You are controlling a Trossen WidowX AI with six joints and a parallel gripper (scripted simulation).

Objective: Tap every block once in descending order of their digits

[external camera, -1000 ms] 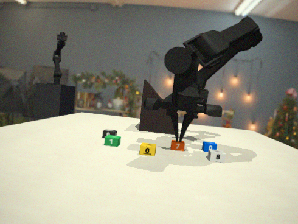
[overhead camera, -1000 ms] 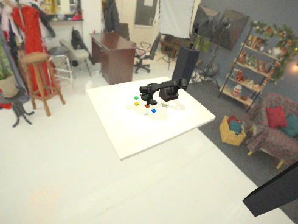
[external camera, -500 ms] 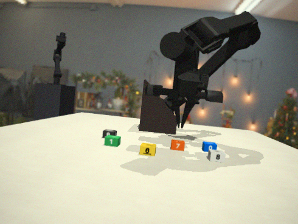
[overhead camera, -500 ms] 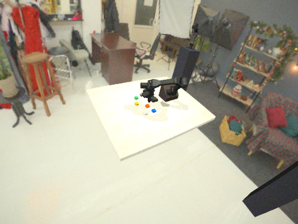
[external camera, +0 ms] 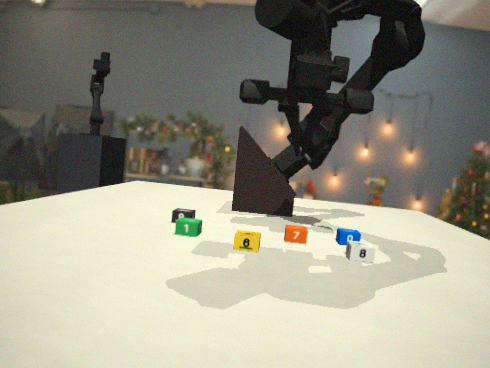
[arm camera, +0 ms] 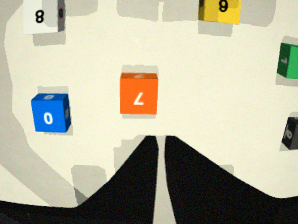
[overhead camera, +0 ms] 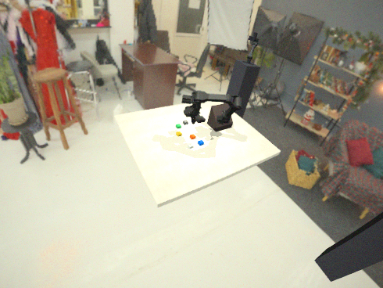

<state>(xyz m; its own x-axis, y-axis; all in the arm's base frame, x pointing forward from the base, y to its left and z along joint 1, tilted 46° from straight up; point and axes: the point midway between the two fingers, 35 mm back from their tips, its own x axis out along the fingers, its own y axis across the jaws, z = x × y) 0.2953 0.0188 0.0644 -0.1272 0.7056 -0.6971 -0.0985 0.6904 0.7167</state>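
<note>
My gripper tip is now 120 mm above the yellow 6 block, 70 mm short of it and 50 mm to the left of it. From my gripper tip the other things lie so: orange 7 block: 120 mm below, 20 mm behind, 10 mm to the left; then white 8 block: 120 mm below, 100 mm to the left, 50 mm ahead; then blue 0 block: 120 mm below, 90 mm to the left, 50 mm behind.
</note>
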